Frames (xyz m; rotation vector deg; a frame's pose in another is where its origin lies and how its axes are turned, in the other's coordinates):
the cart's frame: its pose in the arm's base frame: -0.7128 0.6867 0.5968 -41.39 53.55 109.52
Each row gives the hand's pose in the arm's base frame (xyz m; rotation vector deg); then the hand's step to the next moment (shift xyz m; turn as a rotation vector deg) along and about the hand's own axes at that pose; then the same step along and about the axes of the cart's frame.
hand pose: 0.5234 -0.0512 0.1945 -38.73 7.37 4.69
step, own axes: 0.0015 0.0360 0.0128 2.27 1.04 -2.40
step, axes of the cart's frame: 0.0265 -0.0151 0.0231 1.03 -2.38 -2.30
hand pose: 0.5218 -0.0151 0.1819 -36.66 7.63 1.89
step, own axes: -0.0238 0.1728 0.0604 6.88 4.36 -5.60
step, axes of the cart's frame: 0.1308 -0.0513 0.1197 3.47 -7.78 -5.02
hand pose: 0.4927 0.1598 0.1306 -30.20 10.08 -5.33
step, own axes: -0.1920 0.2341 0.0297 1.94 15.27 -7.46
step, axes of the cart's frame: 0.2377 0.0473 0.1839 14.64 -8.84 -0.44
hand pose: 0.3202 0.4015 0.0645 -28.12 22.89 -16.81
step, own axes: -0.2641 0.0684 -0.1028 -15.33 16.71 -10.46
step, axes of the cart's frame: 0.2021 0.1825 0.1040 23.37 3.98 7.85
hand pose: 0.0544 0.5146 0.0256 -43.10 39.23 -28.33
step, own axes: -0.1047 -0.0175 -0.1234 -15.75 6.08 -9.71
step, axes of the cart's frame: 0.0838 0.1390 0.0115 14.71 10.21 7.66
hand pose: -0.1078 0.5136 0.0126 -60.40 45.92 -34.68
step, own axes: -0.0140 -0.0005 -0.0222 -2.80 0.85 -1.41
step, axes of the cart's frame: 0.0128 0.0229 0.0015 2.31 1.67 1.56
